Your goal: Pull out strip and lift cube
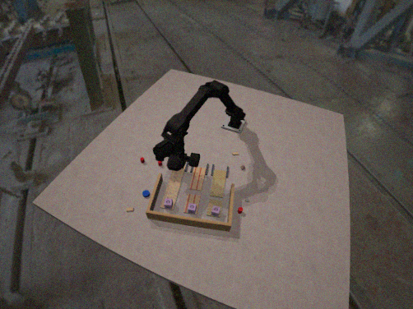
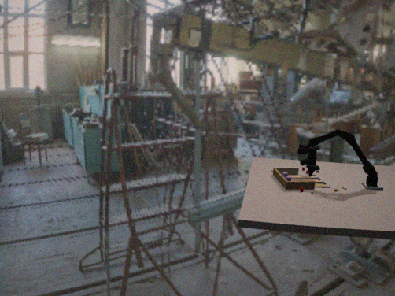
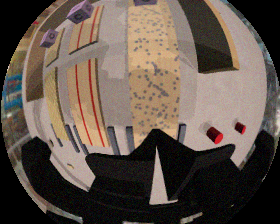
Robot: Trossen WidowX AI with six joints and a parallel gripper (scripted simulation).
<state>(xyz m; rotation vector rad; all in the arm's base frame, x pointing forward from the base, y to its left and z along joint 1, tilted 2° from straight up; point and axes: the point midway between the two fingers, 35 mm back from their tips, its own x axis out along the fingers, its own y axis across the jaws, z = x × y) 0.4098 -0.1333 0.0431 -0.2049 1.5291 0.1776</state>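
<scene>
The speckled tan strip lies 90 mm ahead of my gripper tip and 20 mm to the left of it. Also, from my gripper tip: white block (70 mm behind, 150 mm to the right); blue piece (180 mm ahead, 60 mm to the right).
</scene>
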